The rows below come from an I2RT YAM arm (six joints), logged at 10 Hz.
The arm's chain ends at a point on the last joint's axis. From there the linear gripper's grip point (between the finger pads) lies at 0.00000 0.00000 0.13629 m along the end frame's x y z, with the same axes.
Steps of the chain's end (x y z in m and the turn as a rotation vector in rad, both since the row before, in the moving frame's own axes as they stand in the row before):
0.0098, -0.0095, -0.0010, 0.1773, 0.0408, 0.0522
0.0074, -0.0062, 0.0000, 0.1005, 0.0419, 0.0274
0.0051, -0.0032, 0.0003, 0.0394, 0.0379, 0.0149
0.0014, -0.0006, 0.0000, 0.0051, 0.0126, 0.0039
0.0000, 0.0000, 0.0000, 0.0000, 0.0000, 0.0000
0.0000, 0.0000, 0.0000, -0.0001, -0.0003, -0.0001
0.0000, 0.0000, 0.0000, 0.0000, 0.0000, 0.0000
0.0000, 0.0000, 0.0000, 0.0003, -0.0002, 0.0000
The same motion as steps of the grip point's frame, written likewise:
0.0160, -0.0334, -0.0032, 0.1773, 0.0408, 0.0522
0.0133, -0.0198, -0.0008, 0.1005, 0.0419, 0.0274
0.0103, -0.0085, 0.0001, 0.0394, 0.0379, 0.0149
0.0031, -0.0013, 0.0000, 0.0051, 0.0126, 0.0039
0.0000, 0.0000, 0.0000, 0.0000, 0.0000, 0.0000
0.0000, 0.0000, 0.0000, -0.0001, -0.0003, -0.0001
0.0000, 0.0000, 0.0000, 0.0000, 0.0000, 0.0000
0.0000, 0.0000, 0.0000, 0.0003, -0.0002, 0.0000

